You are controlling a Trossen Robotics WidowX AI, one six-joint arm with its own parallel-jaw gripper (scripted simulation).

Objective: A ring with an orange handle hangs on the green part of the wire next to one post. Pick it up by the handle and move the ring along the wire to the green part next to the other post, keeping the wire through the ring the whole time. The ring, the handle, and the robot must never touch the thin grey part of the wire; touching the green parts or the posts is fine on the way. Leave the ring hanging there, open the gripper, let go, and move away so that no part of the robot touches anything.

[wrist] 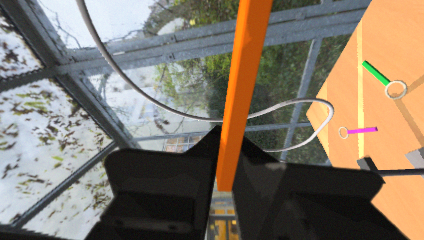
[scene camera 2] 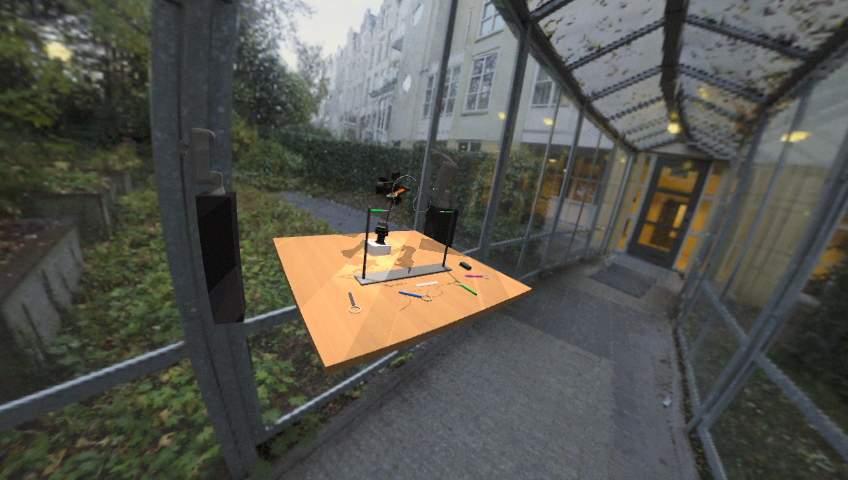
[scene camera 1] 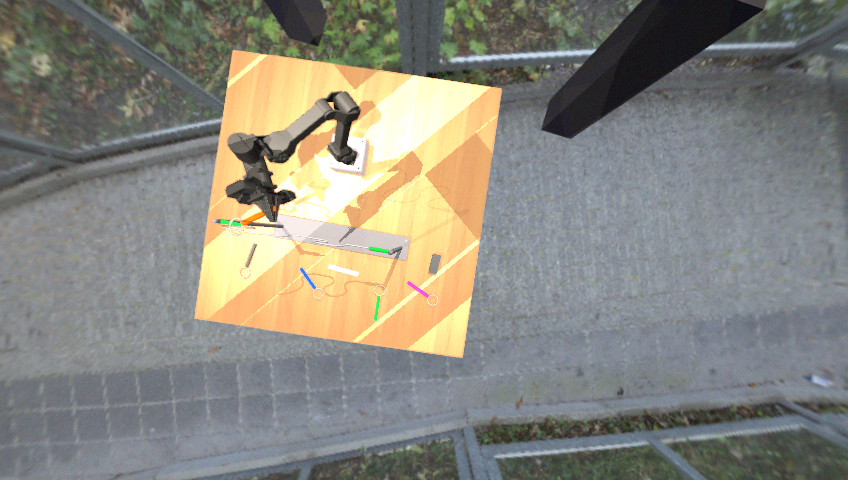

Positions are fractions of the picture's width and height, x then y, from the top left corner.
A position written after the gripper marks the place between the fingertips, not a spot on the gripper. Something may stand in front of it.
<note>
In view: the gripper (scene camera 1: 0.32, 0.46).
The gripper also shows in the wrist view (wrist: 0.53, 0.55).
</note>
